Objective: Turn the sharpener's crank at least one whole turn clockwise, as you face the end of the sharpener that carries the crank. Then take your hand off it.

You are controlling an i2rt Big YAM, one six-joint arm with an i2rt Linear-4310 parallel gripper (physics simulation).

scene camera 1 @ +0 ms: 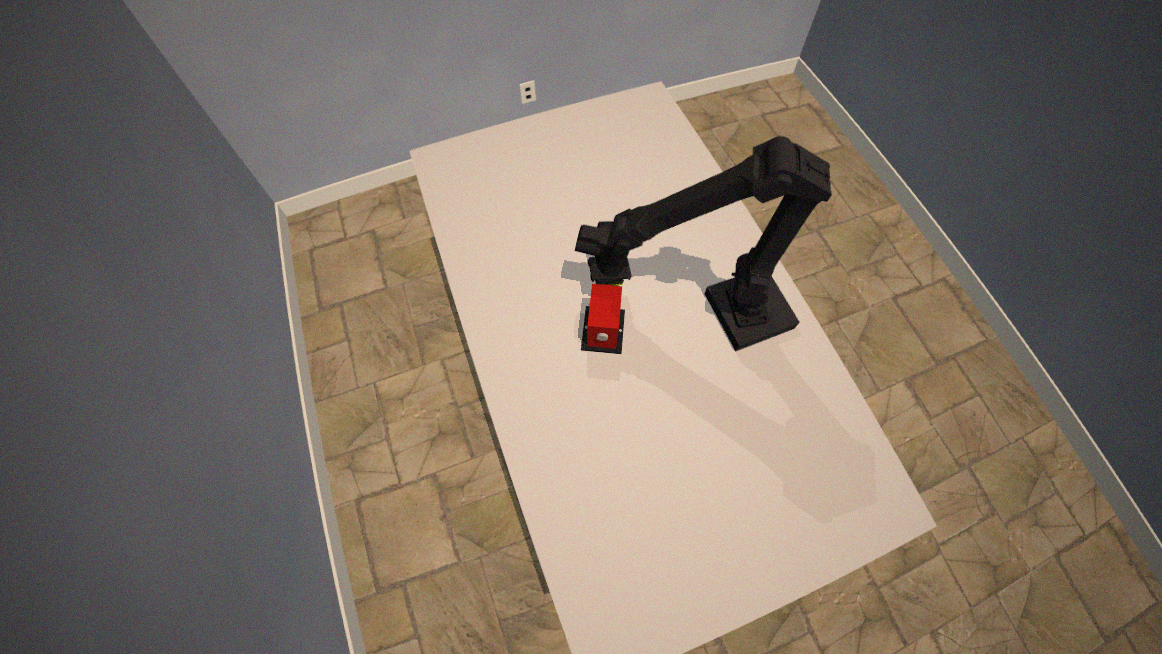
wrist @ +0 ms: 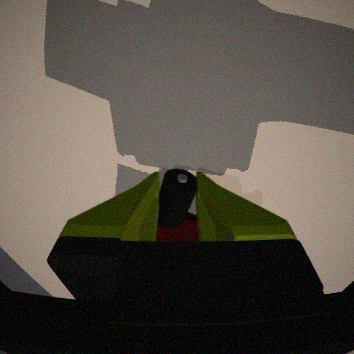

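Seen in the pictures: gripper, between the fingertips: (wrist: pixel 177 179); arm's base, origin of its link: (scene camera 1: pixel 746 305).
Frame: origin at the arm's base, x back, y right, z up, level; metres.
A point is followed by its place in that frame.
Observation:
The red sharpener (scene camera 1: pixel 605 305) @(y 0.016, x -0.377, z 0.090 m) (wrist: pixel 177 233) @(y 0.093, x -0.359, z 0.007 m) stands on a black base on the pale table, with a small light round spot on its near end in the scene view. The black crank (wrist: pixel 175 202) @(y 0.120, x -0.360, z 0.007 m) shows in the wrist view at the sharpener's far end, with a small grey dot near its tip. My gripper (scene camera 1: pixel 609 282) @(y 0.123, x -0.362, z -0.012 m) (wrist: pixel 177 179) @(y 0.123, x -0.362, z -0.012 m) points down at that far end, and its green fingers are shut on the crank handle, one finger on each side. In the scene view the crank is hidden behind the sharpener and the gripper.
The pale table (scene camera 1: pixel 504 186) @(y 0.536, x -0.586, z -0.038 m) lies under the sharpener and the arm. The arm's black base (scene camera 1: pixel 768 324) @(y -0.063, x 0.042, z 0.000 m) stands to the right of the sharpener, and the arm reaches over from there at height. A wall with a socket (scene camera 1: pixel 527 91) rises behind the table's far end.

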